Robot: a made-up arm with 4 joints.
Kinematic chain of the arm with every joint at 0, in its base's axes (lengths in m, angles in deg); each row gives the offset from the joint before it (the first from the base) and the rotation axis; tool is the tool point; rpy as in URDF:
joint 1: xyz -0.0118 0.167 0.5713 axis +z
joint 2: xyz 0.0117 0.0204 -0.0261 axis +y
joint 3: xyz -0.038 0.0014 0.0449 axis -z
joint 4: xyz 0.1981 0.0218 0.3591 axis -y
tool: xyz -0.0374 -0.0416 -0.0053 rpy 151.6 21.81 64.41
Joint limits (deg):
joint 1: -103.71..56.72
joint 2: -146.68..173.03
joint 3: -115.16..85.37
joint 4: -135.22..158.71
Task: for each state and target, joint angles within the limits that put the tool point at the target. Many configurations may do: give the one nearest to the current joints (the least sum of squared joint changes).
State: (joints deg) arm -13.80 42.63 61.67 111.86
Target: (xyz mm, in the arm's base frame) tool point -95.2 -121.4 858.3
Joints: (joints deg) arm -63.89 35.11 77.28 126.83
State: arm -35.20 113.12 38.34 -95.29
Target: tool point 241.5 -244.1 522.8
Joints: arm -39.06 86.29 58.22 -102.66
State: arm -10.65 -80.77 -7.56 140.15
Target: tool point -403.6 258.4 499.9
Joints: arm -12.22 -122.36 -1.13 119.17
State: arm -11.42 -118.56 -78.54 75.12
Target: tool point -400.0 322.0 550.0
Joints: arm 9.82 -93.04 -77.95 93.67
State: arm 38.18 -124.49 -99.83 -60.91
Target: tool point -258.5 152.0 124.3
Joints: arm 56.56 -146.51 -115.16 -77.64
